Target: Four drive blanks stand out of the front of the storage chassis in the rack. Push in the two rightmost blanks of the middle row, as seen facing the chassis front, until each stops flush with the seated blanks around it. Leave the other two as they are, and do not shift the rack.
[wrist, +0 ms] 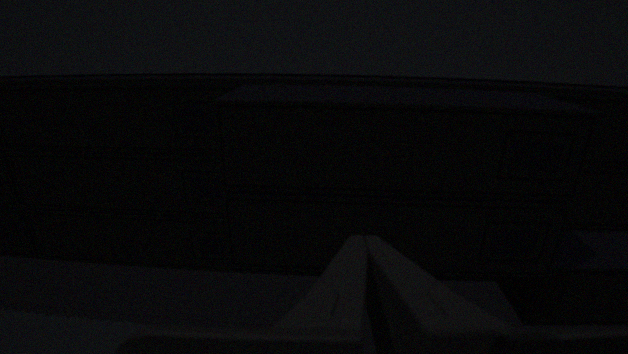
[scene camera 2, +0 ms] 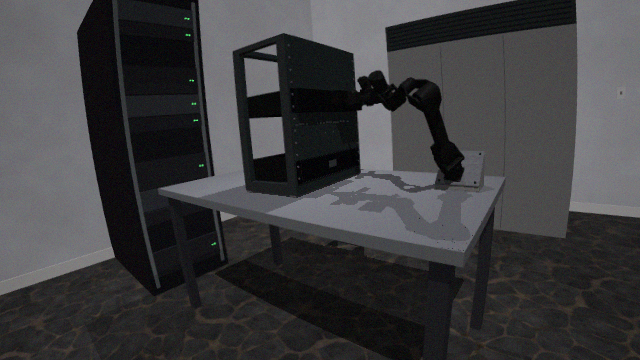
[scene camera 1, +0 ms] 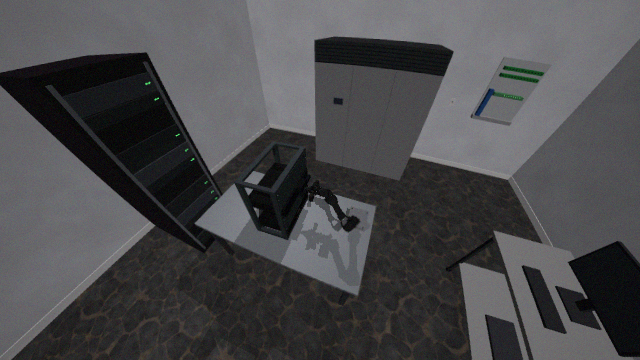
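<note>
The black storage chassis sits in the upper part of the dark rack. My gripper is shut and empty, its fingertips at the chassis front. The wrist view is very dark. In it, a wide blank shows a faintly lit top face, so it seems to stand out. Another blank face lies below it, behind the fingertips. Which blanks these are, how far they stand out and whether the tips touch one, I cannot tell. The arm hides part of the chassis front in scene camera 2.
The rack stands on a light table, with the arm's base plate at the far right. A grey blank panel spans above the chassis in the wrist view. More panels and a black unit fill the rack below.
</note>
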